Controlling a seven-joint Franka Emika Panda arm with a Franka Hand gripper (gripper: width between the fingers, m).
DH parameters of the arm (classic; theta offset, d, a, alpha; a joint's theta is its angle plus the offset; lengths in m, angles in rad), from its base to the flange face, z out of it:
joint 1: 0 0.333 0 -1.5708
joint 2: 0 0 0 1.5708
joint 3: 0 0.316 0.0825 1.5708
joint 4: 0 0 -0.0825 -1.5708
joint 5: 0 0.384 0 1.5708
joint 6: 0 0 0.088 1.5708
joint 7: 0 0.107 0 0
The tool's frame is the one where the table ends.
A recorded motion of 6 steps. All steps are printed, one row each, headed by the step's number.
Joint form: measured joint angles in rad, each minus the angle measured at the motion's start. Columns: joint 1, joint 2, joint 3, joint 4, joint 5, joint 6, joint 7.
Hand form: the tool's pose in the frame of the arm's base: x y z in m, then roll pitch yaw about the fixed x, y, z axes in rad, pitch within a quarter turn. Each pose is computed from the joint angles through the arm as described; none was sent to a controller.
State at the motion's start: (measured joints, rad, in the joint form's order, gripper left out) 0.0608 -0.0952 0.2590 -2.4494 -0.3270 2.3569 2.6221
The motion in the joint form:
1: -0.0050 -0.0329 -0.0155 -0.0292 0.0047 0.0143 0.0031
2: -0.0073 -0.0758 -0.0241 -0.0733 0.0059 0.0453 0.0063
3: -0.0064 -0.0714 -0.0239 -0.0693 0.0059 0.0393 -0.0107
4: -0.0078 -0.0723 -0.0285 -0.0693 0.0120 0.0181 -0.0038
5: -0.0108 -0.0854 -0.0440 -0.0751 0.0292 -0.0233 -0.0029
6: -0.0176 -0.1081 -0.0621 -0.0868 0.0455 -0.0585 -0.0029
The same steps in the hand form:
1: 0.4438 0.1325 0.3393 -2.9254 -0.1397 -2.1120
2: 0.4342 0.1253 0.3426 -2.9059 -0.1196 -2.1228
3: 0.4348 0.1258 0.3418 -2.9117 -0.1281 -2.1060
4: 0.4338 0.1217 0.3405 -2.9237 -0.1403 -2.1268
5: 0.4304 0.1105 0.3406 -2.9468 -0.1612 -2.1651
6: 0.4258 0.0968 0.3429 -2.9638 -0.1755 -2.2072

